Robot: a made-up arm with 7 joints.
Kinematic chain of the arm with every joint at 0, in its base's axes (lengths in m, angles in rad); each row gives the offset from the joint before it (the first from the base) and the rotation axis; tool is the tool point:
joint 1: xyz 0 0 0.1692 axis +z
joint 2: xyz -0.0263 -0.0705 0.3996 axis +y
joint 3: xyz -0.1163 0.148 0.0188 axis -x
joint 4: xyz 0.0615 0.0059 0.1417 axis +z
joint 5: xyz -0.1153 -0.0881 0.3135 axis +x
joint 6: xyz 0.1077 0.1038 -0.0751 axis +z
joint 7: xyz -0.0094 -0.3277 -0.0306 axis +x
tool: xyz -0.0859 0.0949 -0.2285
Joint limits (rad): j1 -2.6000..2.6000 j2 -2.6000..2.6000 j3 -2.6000..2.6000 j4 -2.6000..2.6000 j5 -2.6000..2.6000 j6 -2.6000..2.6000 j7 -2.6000..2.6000
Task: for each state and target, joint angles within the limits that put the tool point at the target. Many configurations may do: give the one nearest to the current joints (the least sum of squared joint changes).
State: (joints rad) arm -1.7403 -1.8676 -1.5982 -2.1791 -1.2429 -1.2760 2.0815
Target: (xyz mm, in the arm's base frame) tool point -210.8 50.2 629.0
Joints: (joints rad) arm -1.5784 -1.8036 -1.9274 -2.3240 -1.2655 -1.6320 1.8945
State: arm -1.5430 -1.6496 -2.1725 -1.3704 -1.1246 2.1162 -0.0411
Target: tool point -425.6 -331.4 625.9
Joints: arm -2.1284 -2.1486 -1.7294 -0.9491 -1.4541 1.8363 -0.0785
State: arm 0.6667 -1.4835 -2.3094 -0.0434 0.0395 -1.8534 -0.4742
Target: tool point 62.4 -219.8 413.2
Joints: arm 0.7970 -1.5191 -2.5252 -0.2906 -0.0198 -2.0891 -0.0541
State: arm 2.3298 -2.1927 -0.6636 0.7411 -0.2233 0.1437 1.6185
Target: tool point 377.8 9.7 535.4
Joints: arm 2.2896 -1.7352 -0.8018 0.9848 -0.2953 0.3532 1.3739
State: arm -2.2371 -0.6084 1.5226 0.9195 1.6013 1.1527 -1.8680
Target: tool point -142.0 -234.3 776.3
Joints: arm -2.6000 -1.1209 1.8771 0.6477 1.2158 0.8720 -1.9493
